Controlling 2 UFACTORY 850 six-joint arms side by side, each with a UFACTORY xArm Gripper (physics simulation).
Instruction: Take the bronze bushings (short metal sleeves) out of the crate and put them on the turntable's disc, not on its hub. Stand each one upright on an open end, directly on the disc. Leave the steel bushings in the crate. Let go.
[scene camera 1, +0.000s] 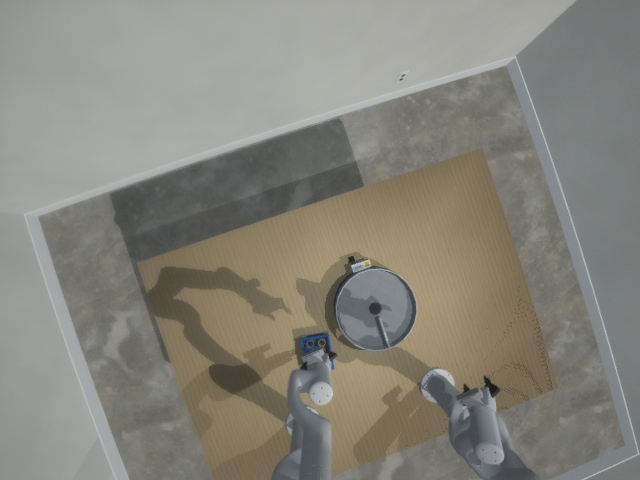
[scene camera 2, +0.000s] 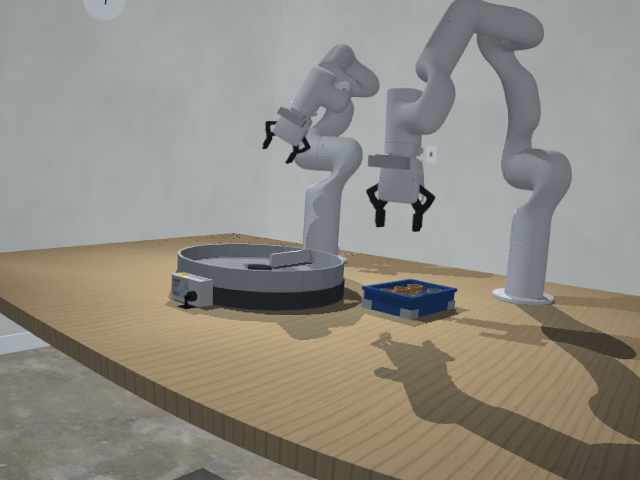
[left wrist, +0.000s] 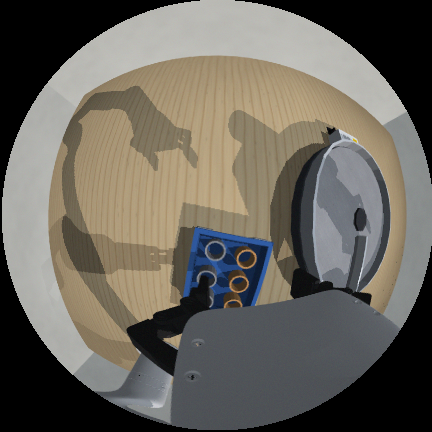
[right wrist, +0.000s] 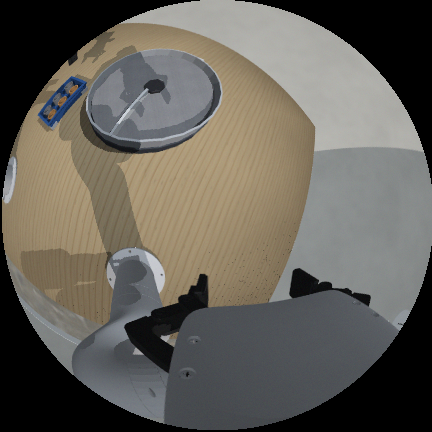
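The blue crate (scene camera 2: 382, 304) (left wrist: 232, 236) holds two columns of upright bushings. In the left wrist view, three bronze bushings (left wrist: 240, 262) stand in its right column and three steel bushings (left wrist: 206, 251) in its left; the lowest ones are partly hidden. The turntable's grey disc (scene camera 1: 398, 294) (right wrist: 190, 100) has a dark hub (scene camera 1: 375, 308) (right wrist: 154, 86) and bears no bushing. My left gripper (scene camera 1: 318, 360) (scene camera 2: 398, 227) is open and empty, pointing down high above the crate. My right gripper (scene camera 1: 476, 383) (scene camera 2: 277, 154) (right wrist: 251, 286) is open and empty, raised far from the crate.
A straight bar (scene camera 1: 382, 331) (scene camera 2: 291, 257) (right wrist: 129, 111) runs from near the hub to the turntable's raised rim. A control box (scene camera 1: 360, 265) (scene camera 2: 192, 289) with a black knob sits at the turntable's outer side. The crate stands beside the turntable on the wooden table (scene camera 1: 439, 206).
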